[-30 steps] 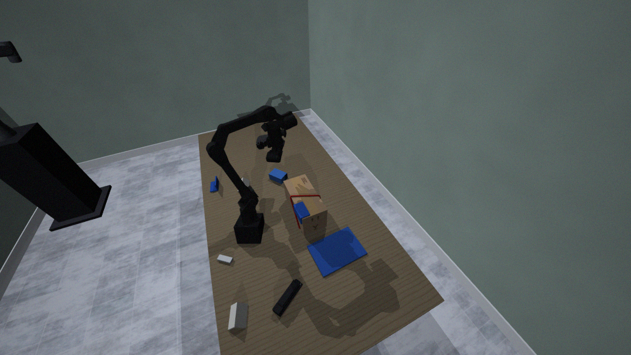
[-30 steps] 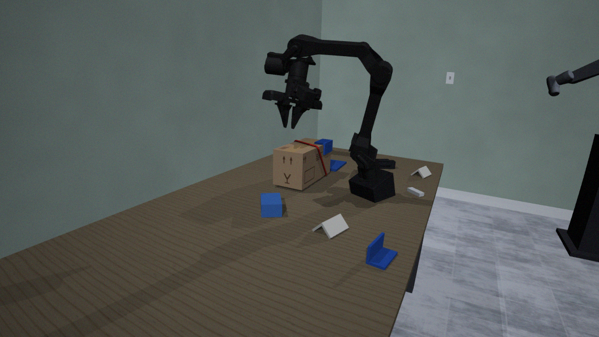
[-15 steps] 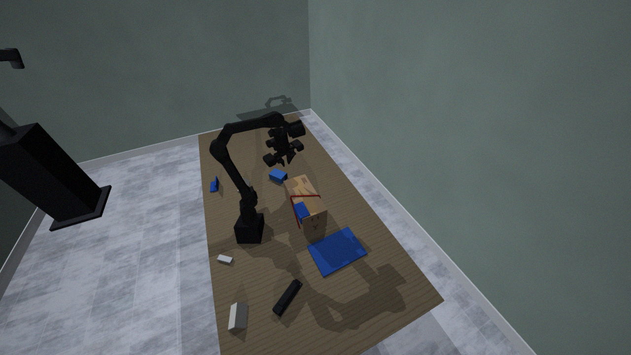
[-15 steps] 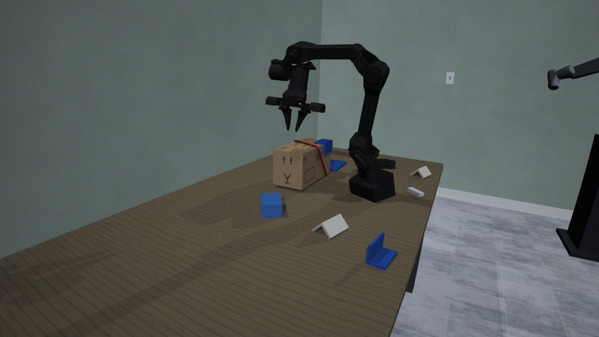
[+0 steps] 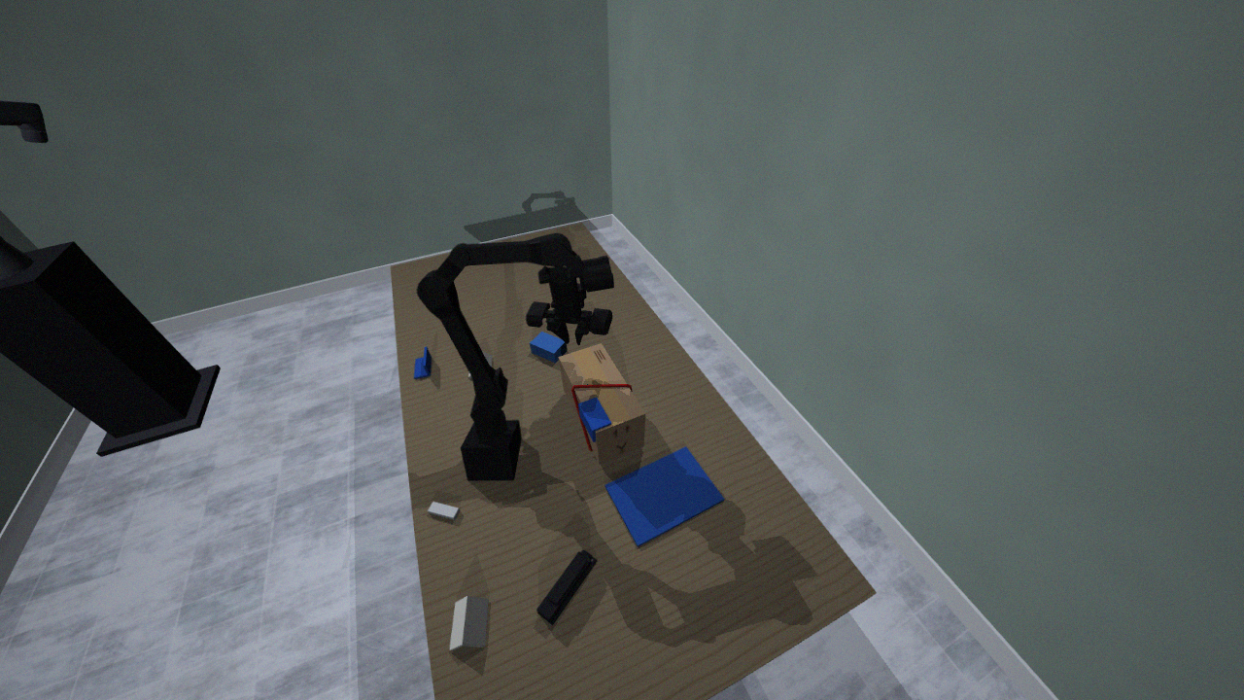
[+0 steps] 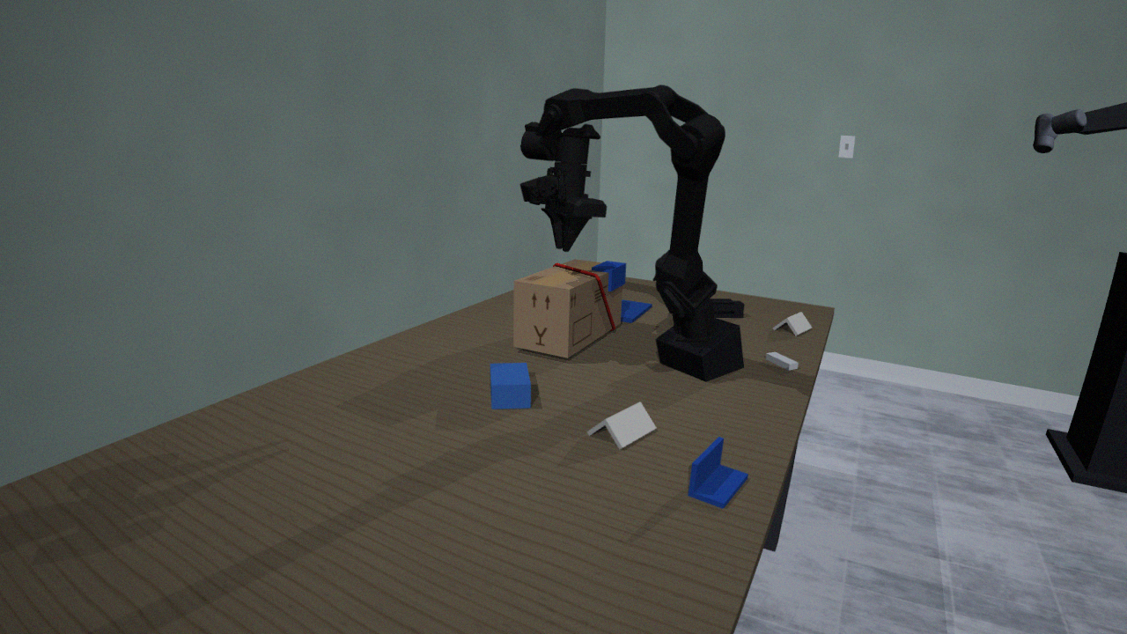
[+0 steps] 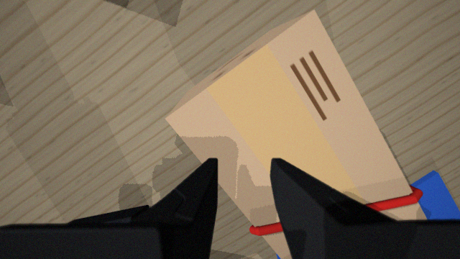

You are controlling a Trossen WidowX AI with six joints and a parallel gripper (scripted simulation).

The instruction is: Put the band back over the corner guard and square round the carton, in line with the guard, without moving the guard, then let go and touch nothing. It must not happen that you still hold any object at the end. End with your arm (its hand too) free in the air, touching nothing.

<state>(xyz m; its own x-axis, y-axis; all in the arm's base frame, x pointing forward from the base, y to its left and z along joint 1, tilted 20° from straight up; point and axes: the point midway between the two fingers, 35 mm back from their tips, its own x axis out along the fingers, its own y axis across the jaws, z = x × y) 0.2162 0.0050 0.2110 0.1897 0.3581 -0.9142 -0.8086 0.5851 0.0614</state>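
Right now the cardboard carton is 3 cm ahead of my hand, 9 cm to the right of it and 16 cm below it. Also, from my hand: blue block (2 cm behind, 21 cm to the left, 22 cm below); then flat blue mat (8 cm ahead, 34 cm to the right, 23 cm below).
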